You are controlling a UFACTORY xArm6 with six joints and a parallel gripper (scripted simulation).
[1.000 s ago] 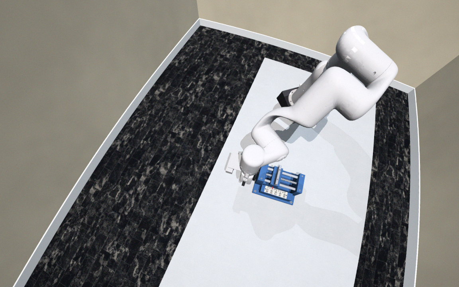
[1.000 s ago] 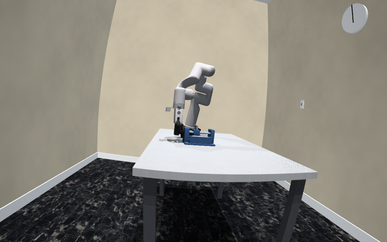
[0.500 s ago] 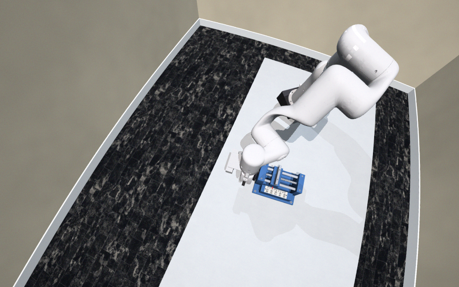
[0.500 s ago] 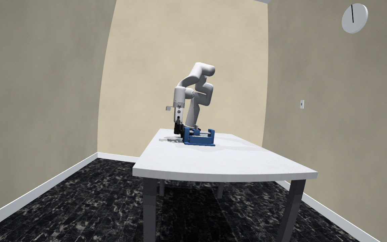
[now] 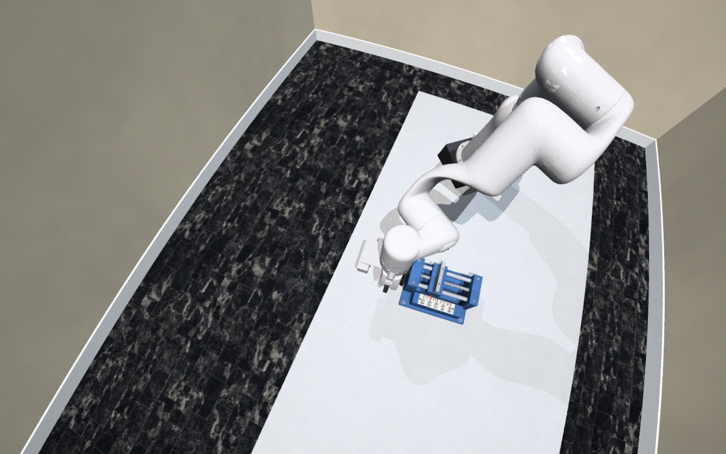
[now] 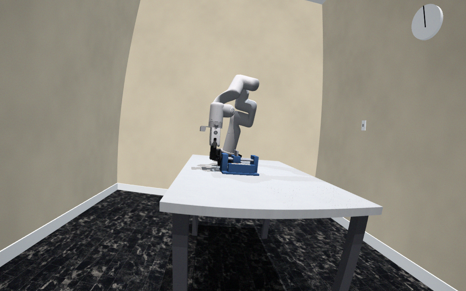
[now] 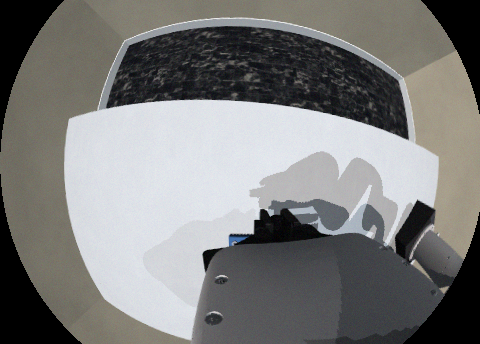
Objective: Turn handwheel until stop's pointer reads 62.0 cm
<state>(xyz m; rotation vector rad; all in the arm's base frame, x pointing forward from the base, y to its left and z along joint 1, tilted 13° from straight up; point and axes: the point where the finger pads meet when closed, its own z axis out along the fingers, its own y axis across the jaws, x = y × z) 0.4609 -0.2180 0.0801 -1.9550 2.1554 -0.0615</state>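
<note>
My gripper is now 13 cm to the right of the stop and 1 cm past it. The rest, counted from my hand: handwheel (2 cm to the left, 1 cm behind).
</note>
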